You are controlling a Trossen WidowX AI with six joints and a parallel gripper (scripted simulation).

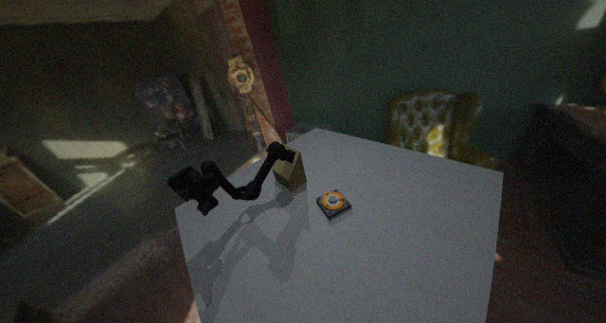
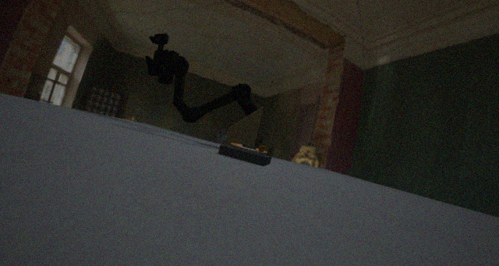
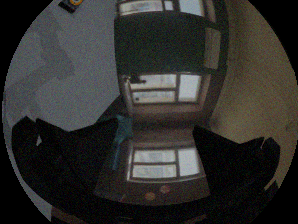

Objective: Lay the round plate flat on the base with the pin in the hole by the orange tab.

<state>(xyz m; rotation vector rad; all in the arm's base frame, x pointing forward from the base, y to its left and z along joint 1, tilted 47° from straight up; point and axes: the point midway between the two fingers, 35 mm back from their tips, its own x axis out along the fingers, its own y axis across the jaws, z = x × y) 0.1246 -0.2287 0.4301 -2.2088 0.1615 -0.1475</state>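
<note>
The round orange plate lies 48 cm to the left of my gripper tip, 27 cm below it and 16 cm ahead of it. Round my gripper tip: dark square base (46 cm to the left, 28 cm below, 14 cm ahead).
</note>
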